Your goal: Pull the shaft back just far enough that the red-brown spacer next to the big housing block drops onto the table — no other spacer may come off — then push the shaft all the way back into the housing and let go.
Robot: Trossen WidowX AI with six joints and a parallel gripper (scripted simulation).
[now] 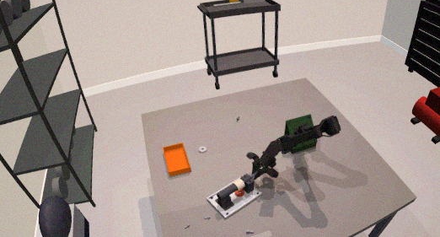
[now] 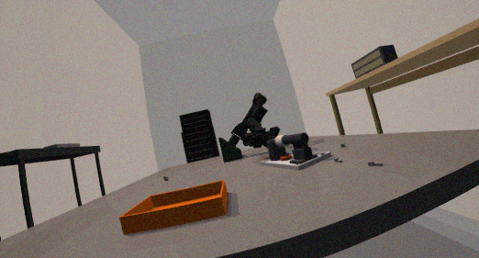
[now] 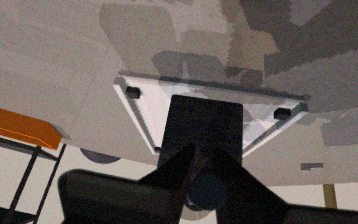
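Right now the dark shaft is 6 cm ahead of my gripper tip, 2 cm to the left of it and 3 cm above it. The rest, counted from my gripper tip: cream spacer 9 cm ahead, 3 cm to the left, 2 cm above; red-brown spacer 8 cm ahead, 3 cm to the left, 4 cm below; orange tray 34 cm ahead, 29 cm to the right, 4 cm below.
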